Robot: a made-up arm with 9 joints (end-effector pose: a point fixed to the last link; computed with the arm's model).
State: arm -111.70 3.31 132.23 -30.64 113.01 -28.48 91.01 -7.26 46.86
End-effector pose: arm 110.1 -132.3 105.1 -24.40 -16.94 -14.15
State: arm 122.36 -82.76 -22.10 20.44 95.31 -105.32 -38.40 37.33 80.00
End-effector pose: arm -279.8 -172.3 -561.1 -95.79 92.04 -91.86
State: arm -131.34 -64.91 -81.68 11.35 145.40 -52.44 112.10 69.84 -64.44
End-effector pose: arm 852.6 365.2 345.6 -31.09 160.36 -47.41
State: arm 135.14 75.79 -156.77 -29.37 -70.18 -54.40 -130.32 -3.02 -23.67
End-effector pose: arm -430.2 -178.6 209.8 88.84 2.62 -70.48
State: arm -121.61 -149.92 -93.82 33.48 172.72 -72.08 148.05 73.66 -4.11
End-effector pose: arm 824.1 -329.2 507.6 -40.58 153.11 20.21
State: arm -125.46 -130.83 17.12 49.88 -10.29 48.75 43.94 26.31 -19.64
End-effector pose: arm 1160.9 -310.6 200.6 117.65 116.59 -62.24
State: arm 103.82 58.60 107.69 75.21 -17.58 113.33 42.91 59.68 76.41
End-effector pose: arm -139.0 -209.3 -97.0 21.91 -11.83 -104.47
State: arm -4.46 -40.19 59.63 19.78 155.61 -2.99 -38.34 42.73 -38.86
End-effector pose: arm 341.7 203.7 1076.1 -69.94 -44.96 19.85
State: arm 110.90 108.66 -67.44 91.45 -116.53 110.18 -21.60 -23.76 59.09
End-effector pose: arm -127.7 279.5 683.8 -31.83 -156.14 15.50
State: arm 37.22 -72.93 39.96 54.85 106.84 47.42 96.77 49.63 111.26
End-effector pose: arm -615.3 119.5 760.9 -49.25 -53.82 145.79
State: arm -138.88 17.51 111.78 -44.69 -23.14 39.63 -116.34 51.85 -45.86
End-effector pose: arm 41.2 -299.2 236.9 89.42 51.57 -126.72
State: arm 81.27 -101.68 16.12 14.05 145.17 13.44 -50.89 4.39 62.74
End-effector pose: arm -495.4 197.3 141.7 6.90 151.68 -13.27
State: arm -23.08 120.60 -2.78 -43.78 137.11 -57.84 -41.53 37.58 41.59
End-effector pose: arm 387.8 -111.1 1381.1 73.63 -19.94 20.31
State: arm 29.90 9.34 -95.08 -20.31 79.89 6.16 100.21 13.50 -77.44
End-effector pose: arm 274.6 177.9 1173.2 -28.53 -68.36 -138.06
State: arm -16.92 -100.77 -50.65 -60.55 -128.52 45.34 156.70 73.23 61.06
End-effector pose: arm 271.8 2.0 1190.1 54.49 -38.78 158.82
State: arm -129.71 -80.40 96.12 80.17 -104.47 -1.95 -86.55 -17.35 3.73
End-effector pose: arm 863.3 -265.7 -77.0 116.20 27.99 -4.76
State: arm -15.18 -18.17 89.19 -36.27 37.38 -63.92 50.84 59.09 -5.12
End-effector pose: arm 525.9 -34.0 883.2 -72.39 -106.38 41.26
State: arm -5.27 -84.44 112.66 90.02 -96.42 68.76 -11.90 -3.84 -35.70
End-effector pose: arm 286.4 -562.3 1159.1 91.78 -69.90 -59.82
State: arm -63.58 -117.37 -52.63 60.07 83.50 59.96 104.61 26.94 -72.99
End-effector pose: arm 134.8 61.6 1063.6 -2.21 -1.86 9.61
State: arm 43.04 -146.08 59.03 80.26 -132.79 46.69 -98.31 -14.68 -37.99
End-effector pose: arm -308.1 -458.9 1007.5 -25.02 100.19 -69.92
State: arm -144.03 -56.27 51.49 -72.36 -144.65 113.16 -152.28 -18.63 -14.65
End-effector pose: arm 620.6 70.5 241.9 -55.34 -12.66 -142.52
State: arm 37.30 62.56 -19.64 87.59 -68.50 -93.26 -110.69 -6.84 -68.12
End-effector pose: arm 184.4 176.0 745.1 58.18 44.63 70.01
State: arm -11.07 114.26 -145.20 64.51 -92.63 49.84 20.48 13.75 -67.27
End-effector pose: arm -109.4 117.4 446.4 -16.67 43.77 81.33
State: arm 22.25 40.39 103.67 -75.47 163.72 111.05 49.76 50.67 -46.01
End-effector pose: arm 2.4 300.3 660.0 4.01 -126.23 30.12
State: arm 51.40 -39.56 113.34 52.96 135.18 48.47 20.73 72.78 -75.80
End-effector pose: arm -375.8 3.4 870.7 59.52 142.65 10.83
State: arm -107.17 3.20 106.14 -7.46 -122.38 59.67 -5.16 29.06 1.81
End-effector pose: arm 786.4 -85.9 37.7 -12.60 42.42 -53.80
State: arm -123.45 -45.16 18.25 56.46 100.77 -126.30 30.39 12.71 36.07
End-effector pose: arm 1052.1 -138.9 -12.8 -41.95 -19.21 -81.08
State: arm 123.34 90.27 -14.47 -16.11 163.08 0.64 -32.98 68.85 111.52
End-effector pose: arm -539.4 -401.6 91.5 -52.70 -11.21 99.53
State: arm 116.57 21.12 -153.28 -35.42 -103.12 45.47 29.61 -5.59 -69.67
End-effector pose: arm -485.8 26.6 580.2 88.92 -110.24 2.26
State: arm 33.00 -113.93 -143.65 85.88 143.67 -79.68 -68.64 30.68 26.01
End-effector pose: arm 2.9 -18.2 93.4 0.67 148.60 -13.44
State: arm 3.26 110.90 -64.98 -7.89 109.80 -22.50 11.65 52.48 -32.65
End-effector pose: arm 308.5 -541.1 985.4 96.84 -100.12 -98.86
